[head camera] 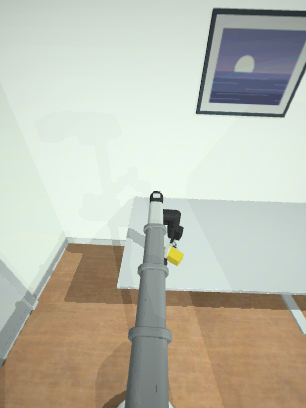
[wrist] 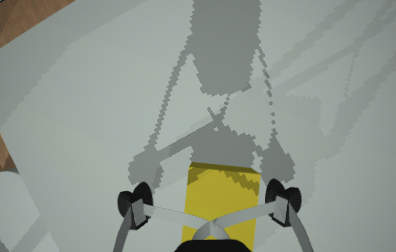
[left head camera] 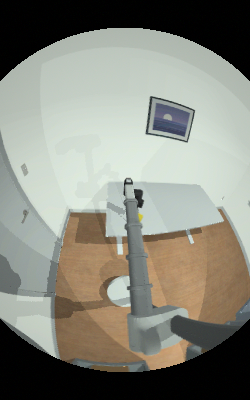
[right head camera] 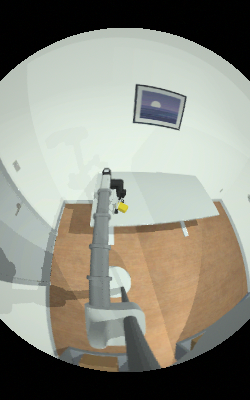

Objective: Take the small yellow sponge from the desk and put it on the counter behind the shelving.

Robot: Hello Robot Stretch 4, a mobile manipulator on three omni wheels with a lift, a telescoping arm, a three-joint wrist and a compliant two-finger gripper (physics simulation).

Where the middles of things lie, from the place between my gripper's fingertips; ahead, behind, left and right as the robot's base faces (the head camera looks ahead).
Labels:
The framed picture (head camera: 247,68) lies 850 mm above my hand, 620 mm ahead of it and 410 mm to the right of it.

